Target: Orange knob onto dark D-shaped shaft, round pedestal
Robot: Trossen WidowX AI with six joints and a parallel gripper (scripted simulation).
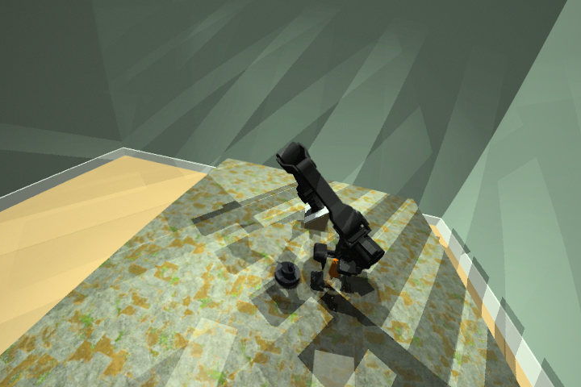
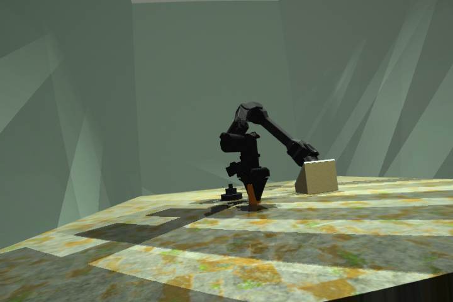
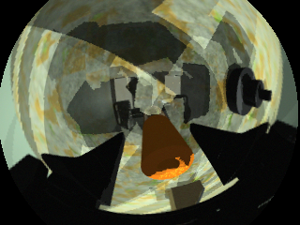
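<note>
Right now my gripper tip is 4 cm short of the D-shaped shaft, 16 cm to the left of it and 2 cm below it. The rest, counted from my gripper tip: orange knob (2 cm above).
</note>
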